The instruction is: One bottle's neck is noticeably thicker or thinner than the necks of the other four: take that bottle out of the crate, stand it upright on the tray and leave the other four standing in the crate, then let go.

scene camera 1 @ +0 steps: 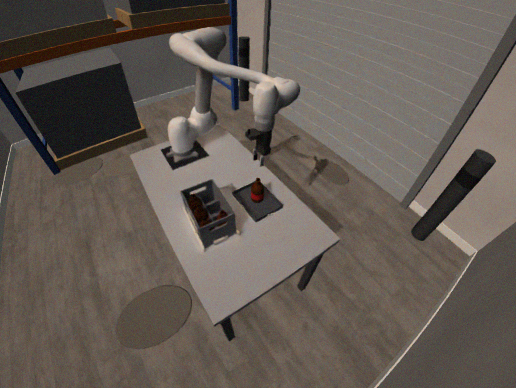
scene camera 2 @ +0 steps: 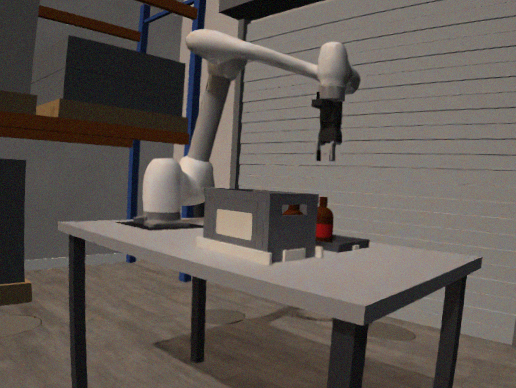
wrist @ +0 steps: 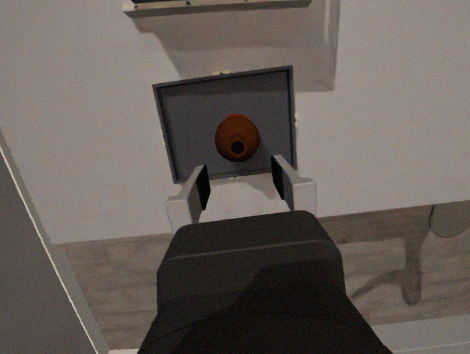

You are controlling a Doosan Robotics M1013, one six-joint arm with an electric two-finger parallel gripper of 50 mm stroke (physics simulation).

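Where they show: gripper, fingertip midpoint: (scene camera 1: 258, 162) (scene camera 2: 324, 160) (wrist: 239, 173); arm's base, link origin: (scene camera 1: 184, 152) (scene camera 2: 161, 224).
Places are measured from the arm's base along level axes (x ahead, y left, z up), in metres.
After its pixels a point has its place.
A brown bottle with a red label (scene camera 1: 257, 192) @[y 0.264, x 0.664, z 0.094 m] (scene camera 2: 324, 221) @[y 0.261, x 0.660, z 0.078 m] (wrist: 237, 135) @[y 0.270, x 0.631, z 0.135 m] stands upright on the dark tray (scene camera 1: 271, 208) @[y 0.321, x 0.737, z 0.003 m] (scene camera 2: 352, 244) @[y 0.275, x 0.773, z 0.016 m] (wrist: 190, 107) @[y 0.235, x 0.721, z 0.003 m]. My gripper (scene camera 1: 258, 159) @[y 0.280, x 0.630, z 0.279 m] (scene camera 2: 325, 154) @[y 0.280, x 0.630, z 0.279 m] (wrist: 239, 173) @[y 0.280, x 0.630, z 0.279 m] is open and empty, well above the bottle and apart from it. The grey crate (scene camera 1: 220, 233) @[y -0.016, x 0.809, z 0.064 m] (scene camera 2: 240, 200) @[y -0.121, x 0.704, z 0.147 m] stands beside the tray; several brown bottles (scene camera 1: 198, 210) @[y -0.079, x 0.685, z 0.142 m] show inside it, partly hidden by its walls. Another bottle (scene camera 1: 220, 215) @[y 0.009, x 0.766, z 0.148 m] shows near its corner. Their necks are too dark and small to compare. In the wrist view the tray's rim surrounds the standing bottle.
The crate sits within pale edge strips (scene camera 2: 235, 251) @[y -0.132, x 0.708, z 0.012 m] on the light table (scene camera 1: 265, 260) @[y 0.135, x 1.010, z -0.003 m] (scene camera 2: 400, 270) @[y 0.128, x 1.046, z -0.003 m] (wrist: 390, 125) @[y 0.262, x 0.318, z -0.003 m]. The arm's base stands on a dark plate (scene camera 1: 172, 161) @[y -0.102, x 0.060, z -0.001 m] at the table's far end. A rack with blue posts (scene camera 1: 234, 60) stands behind the arm.
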